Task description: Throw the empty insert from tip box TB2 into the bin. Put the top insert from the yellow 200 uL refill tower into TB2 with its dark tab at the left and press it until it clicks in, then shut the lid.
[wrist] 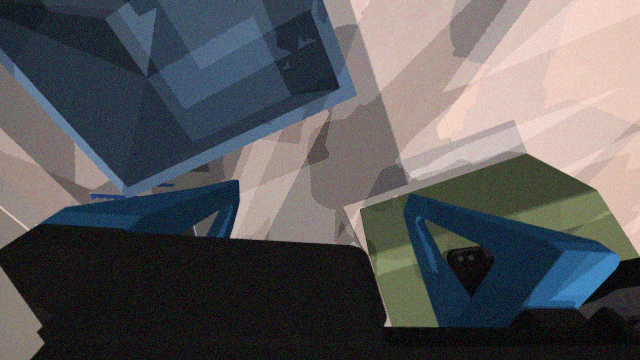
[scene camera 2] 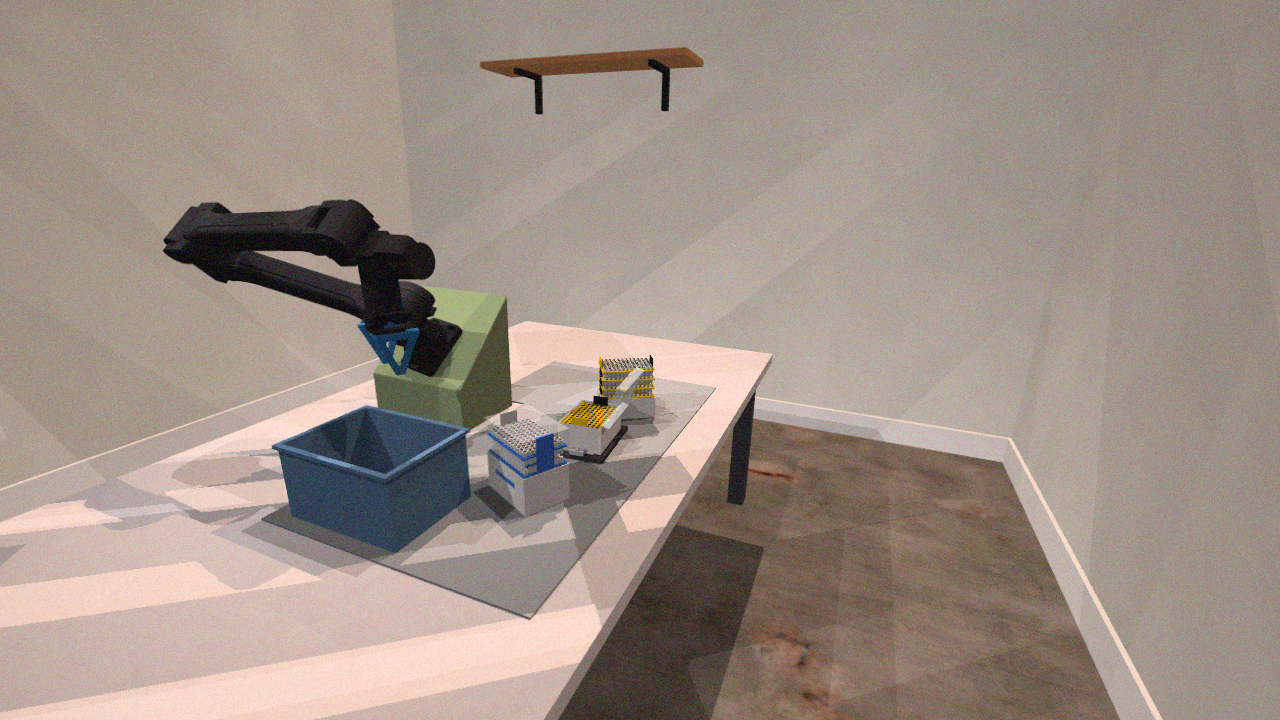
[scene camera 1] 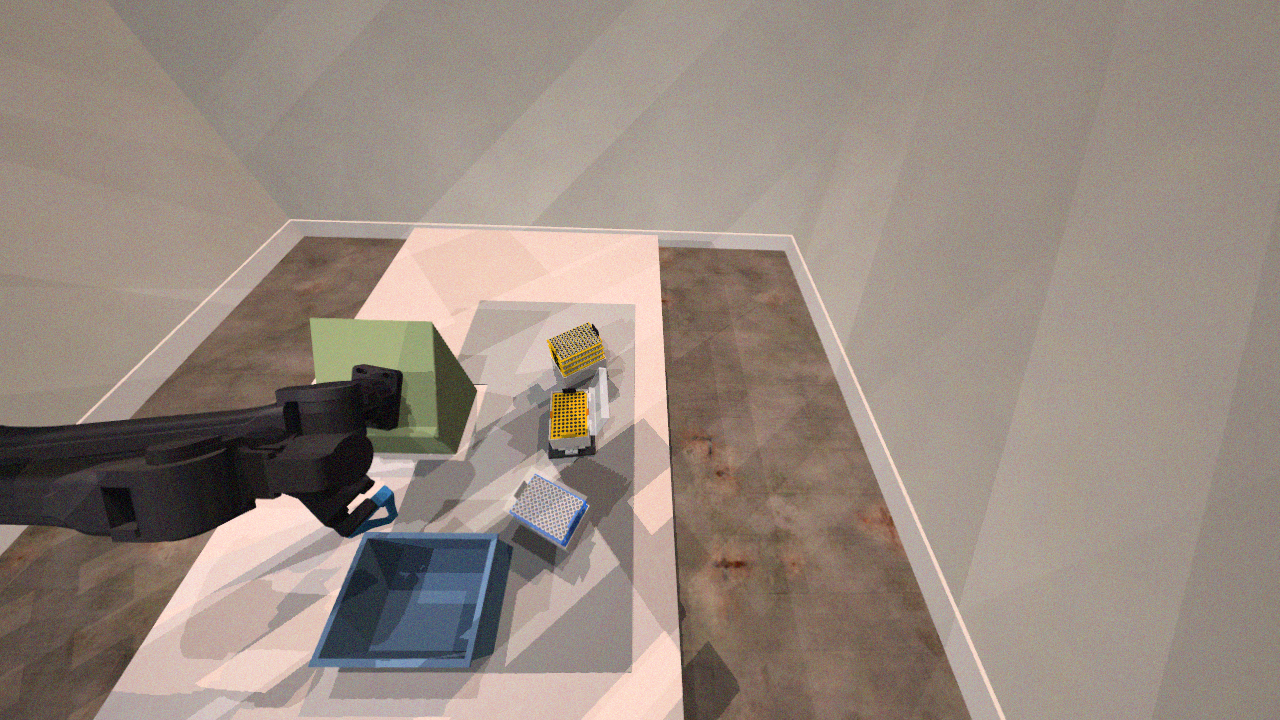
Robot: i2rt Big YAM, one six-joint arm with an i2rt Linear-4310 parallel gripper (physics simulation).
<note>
My gripper (scene camera 2: 393,368) is open, with nothing in its grasp. A blue-and-white tip box (scene camera 2: 528,456) rests on a grey mat (wrist: 293,183). I also see a clear lid (scene camera 1: 598,391) and a blue bin (scene camera 1: 409,599).
The blue-and-white tip box shows as well in the wrist view (wrist: 192,179) and in scene camera 1 (scene camera 1: 554,511). The clear lid also shows in scene camera 2 (scene camera 2: 625,391). My gripper is seen too in the wrist view (wrist: 325,197) and in scene camera 1 (scene camera 1: 375,501).
</note>
